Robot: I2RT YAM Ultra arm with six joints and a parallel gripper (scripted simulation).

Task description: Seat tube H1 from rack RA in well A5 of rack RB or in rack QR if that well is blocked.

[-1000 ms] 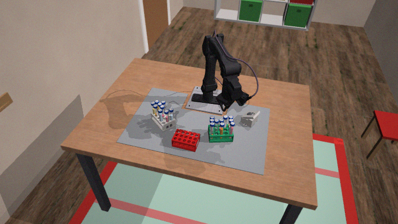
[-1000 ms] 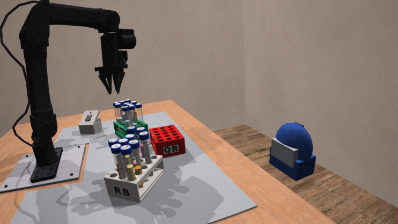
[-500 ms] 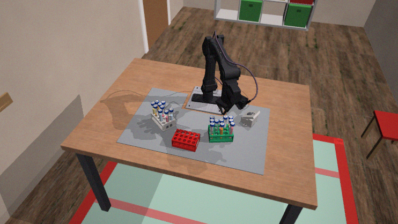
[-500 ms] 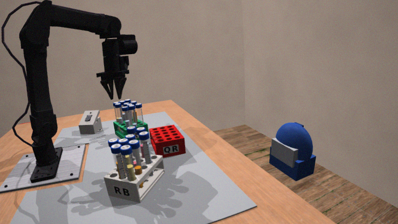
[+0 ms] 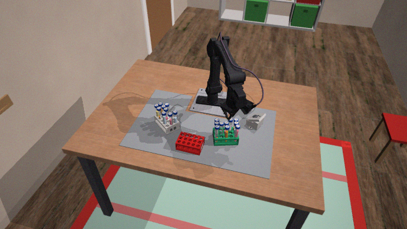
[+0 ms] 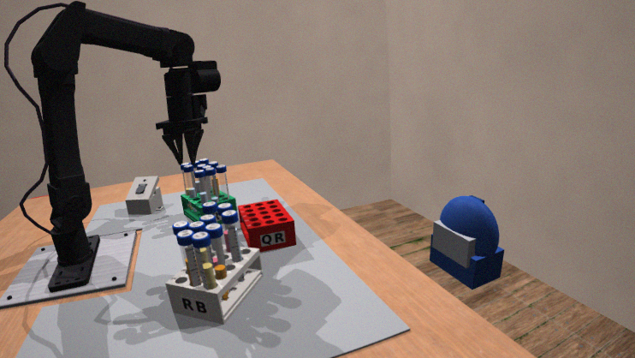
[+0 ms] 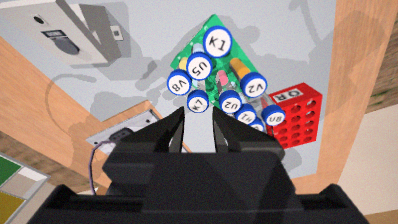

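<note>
Right now the clear tube is 1 cm to the left of my hand and 7 cm below it. Also, from my hand: red rack QR (12 cm ahead, 18 cm to the right, 11 cm below); grey done button box (12 cm behind, 13 cm to the left, 9 cm below); white rack RB (1 cm behind, 34 cm to the right, 11 cm below).
</note>
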